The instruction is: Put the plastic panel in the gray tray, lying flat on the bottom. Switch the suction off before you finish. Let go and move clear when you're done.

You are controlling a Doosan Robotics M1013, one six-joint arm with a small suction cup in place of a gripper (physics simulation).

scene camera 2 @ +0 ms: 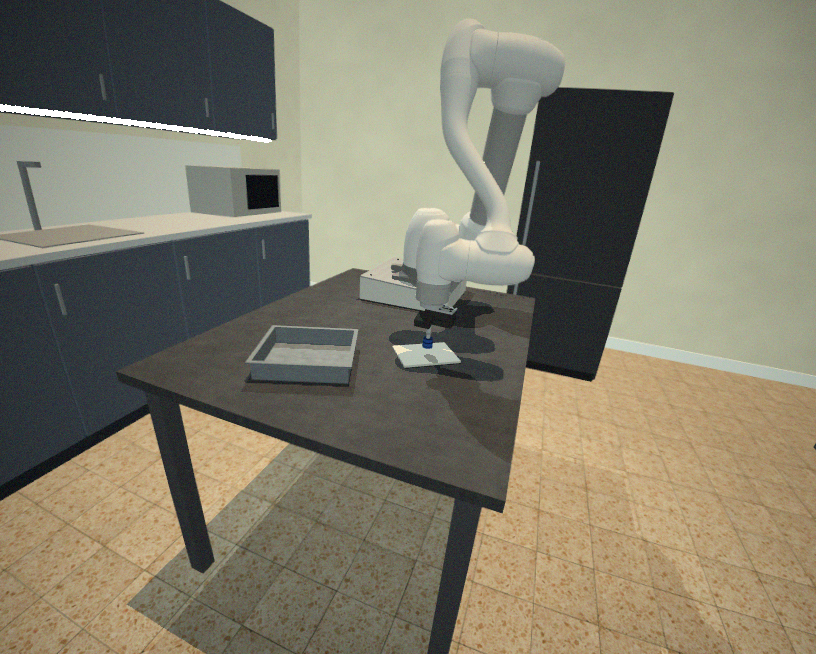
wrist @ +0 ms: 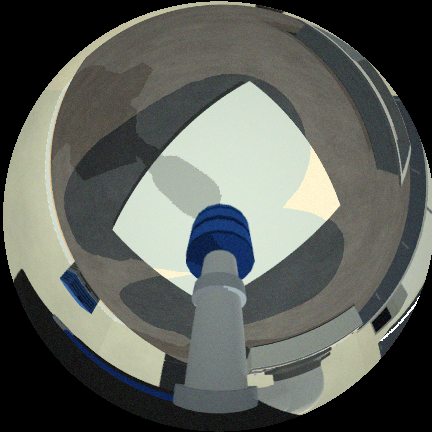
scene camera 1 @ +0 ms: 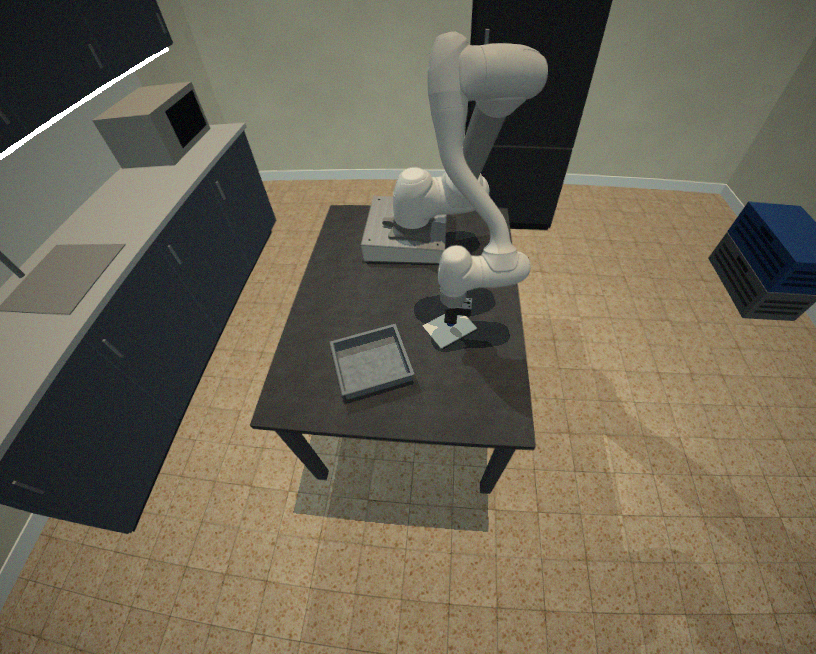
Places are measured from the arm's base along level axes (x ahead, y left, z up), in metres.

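Pixels of known places: end effector, tool point: (scene camera 2: 427,346) (wrist: 220,230); arm's base, origin of the base link: (wrist: 295,362) (scene camera 1: 411,227).
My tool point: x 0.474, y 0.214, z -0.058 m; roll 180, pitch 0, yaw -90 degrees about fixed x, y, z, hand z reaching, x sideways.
For each thing: its top centre in the pictures, then the offset to it from my tool point. Level surfaces: height alone.
- pale plastic panel, middle of its top: (wrist: 225,217) (scene camera 2: 425,353) (scene camera 1: 449,326) dx -0.002, dy -0.003, dz -0.022 m
- gray tray, middle of its top: (scene camera 2: 307,343) (scene camera 1: 370,357) dx +0.197, dy -0.260, dz +0.021 m
- dark table, its level: dz -0.029 m
The pale plastic panel (scene camera 1: 441,336) (scene camera 2: 416,359) (wrist: 240,135) lies flat on the dark table, right of the gray tray. The gray tray (scene camera 1: 378,391) (scene camera 2: 299,373) (wrist: 367,107) stands on the table with its open side up, and its floor is bare. My gripper, a blue suction cup (scene camera 1: 450,324) (scene camera 2: 427,346) (wrist: 220,210), points straight down over about the middle of the panel, very close to its top face. It looks open, holding nothing, with a slight gap under it. The cup hides part of the panel in the wrist view.
The dark table (scene camera 1: 306,408) (scene camera 2: 408,422) carries the arm's white base (scene camera 1: 401,253) (scene camera 2: 388,292) at the back. The tray's raised walls stand between its floor and the panel. Kitchen cabinets (scene camera 1: 136,381) (scene camera 2: 122,327) stand at the left.
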